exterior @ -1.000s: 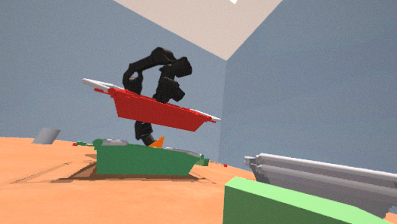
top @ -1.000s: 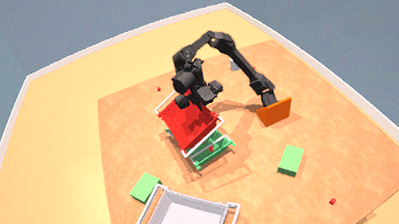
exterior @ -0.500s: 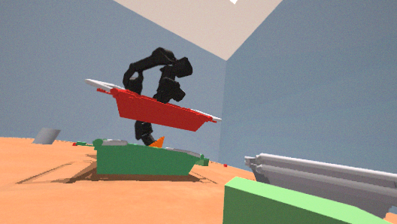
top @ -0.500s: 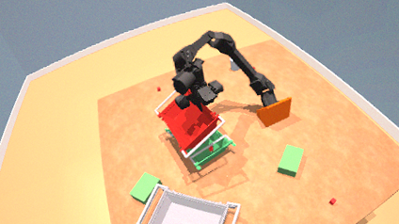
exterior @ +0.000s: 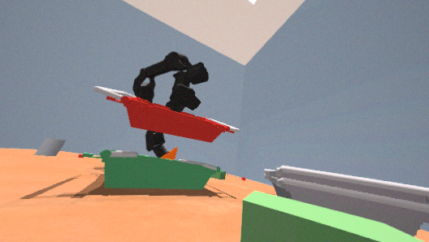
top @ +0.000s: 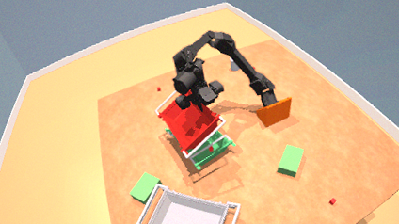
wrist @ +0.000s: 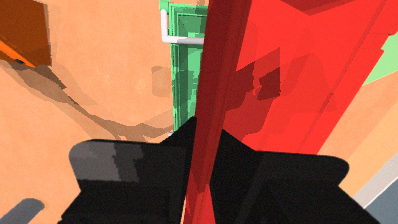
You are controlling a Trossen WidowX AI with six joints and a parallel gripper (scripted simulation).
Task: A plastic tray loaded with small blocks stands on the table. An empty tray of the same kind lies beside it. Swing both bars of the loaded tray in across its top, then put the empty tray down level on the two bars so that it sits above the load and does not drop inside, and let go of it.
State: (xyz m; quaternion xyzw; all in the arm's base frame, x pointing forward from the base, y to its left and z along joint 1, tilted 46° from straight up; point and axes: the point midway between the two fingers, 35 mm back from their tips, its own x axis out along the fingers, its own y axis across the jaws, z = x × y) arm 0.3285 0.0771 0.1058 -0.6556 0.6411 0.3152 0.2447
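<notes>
Right now the red tray is 7 cm ahead of my gripper tip, 1 cm to the left of it and 1 cm above it.
</notes>
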